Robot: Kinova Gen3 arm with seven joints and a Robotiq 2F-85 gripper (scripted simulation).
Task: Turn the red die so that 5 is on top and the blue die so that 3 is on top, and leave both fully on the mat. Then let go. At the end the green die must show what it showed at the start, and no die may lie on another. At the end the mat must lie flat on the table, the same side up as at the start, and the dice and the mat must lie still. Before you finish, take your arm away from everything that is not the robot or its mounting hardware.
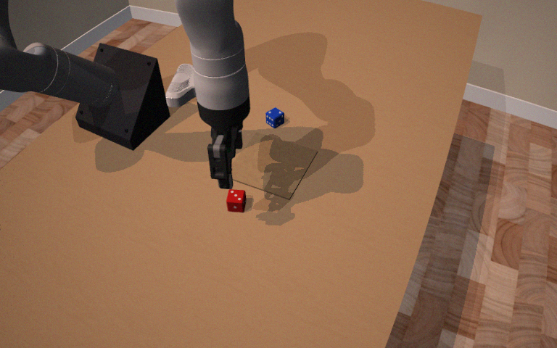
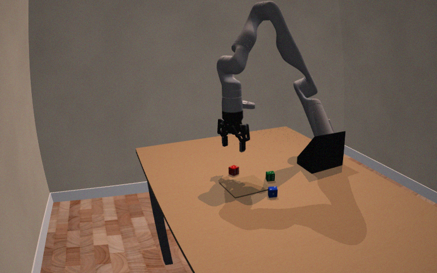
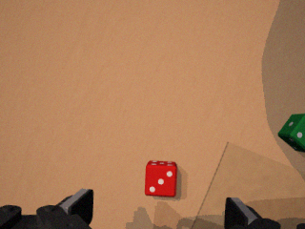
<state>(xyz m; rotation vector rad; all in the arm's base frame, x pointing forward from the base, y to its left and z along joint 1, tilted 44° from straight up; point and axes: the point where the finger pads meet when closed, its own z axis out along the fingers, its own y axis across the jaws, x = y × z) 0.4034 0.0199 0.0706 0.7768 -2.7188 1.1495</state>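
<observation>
Right now my hand is 90 mm above the red die. The rest, counted from my hand: thin tan mat (10 mm behind, 120 mm to the left, 110 mm below); then blue die (80 mm behind, 230 mm to the left, 90 mm below); then green die (110 mm behind, 100 mm to the left, 90 mm below).
</observation>
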